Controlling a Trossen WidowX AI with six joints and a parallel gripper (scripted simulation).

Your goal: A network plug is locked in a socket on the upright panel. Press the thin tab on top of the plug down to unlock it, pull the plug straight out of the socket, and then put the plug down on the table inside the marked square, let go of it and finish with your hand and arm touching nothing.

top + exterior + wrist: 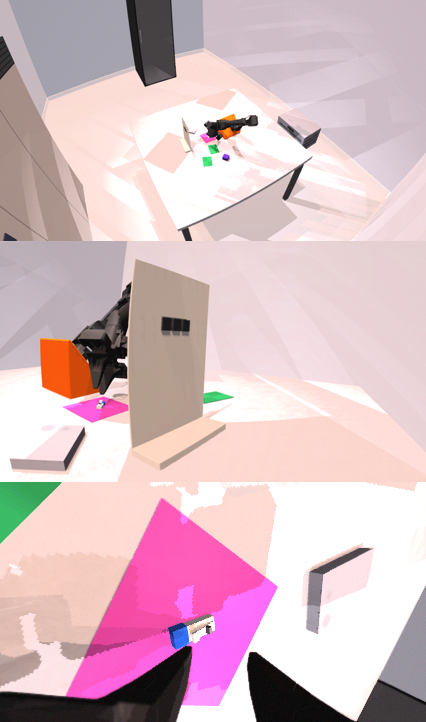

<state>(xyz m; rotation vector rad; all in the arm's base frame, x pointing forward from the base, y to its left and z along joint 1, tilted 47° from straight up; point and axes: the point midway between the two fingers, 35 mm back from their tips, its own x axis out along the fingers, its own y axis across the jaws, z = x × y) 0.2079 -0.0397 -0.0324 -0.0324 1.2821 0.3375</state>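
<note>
Now: gripper tip 3 cm above the magenta marked square. The rest, counted from my gripper tip: flat grey block 9 cm ahead, 17 cm to the right, 3 cm below; beige panel 21 cm ahead, 3 cm to the right, 8 cm above; purple cube 3 cm ahead, 29 cm to the left, 2 cm below.
</note>
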